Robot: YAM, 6 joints.
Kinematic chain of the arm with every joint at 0, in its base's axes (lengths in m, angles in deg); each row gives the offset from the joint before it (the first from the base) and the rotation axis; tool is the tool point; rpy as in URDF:
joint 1: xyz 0 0 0.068 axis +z
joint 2: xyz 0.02 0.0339 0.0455 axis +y
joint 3: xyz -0.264 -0.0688 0 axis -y
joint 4: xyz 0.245 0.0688 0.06 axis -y
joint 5: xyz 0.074 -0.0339 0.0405 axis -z
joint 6: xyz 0.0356 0 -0.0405 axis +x
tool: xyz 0 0 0 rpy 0 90 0
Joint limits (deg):
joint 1: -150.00..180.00
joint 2: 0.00..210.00
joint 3: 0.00..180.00
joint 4: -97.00..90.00
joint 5: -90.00..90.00
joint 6: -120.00..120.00
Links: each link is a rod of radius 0.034 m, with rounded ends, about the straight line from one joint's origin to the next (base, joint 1, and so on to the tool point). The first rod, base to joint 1, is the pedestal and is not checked.
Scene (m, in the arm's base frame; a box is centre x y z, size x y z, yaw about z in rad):
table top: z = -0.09
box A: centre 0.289 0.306 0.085 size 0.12 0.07 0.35 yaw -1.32
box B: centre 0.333 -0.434 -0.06 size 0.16 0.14 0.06 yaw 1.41
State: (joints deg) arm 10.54 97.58 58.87 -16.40 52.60 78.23
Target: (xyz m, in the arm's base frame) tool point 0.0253 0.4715 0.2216
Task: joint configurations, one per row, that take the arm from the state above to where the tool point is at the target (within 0.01 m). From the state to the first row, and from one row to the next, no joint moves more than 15 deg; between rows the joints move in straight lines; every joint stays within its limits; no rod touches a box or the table.
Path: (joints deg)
1: 12.76 86.94 59.47 -19.27 42.62 85.30
2: 14.98 76.30 60.06 -22.15 32.63 92.38
3: 17.20 65.65 60.66 -25.02 22.65 99.45
4: 28.20 77.63 71.48 -17.81 30.94 92.38
5: 39.21 89.60 82.30 -10.60 39.24 85.30
6: 50.21 101.58 93.12 -3.39 47.53 78.23
7: 63.45 107.20 91.67 -3.48 46.38 78.23
8: 76.69 112.83 90.21 -3.56 45.23 78.23
9: 89.94 118.46 88.76 -3.64 44.08 78.23

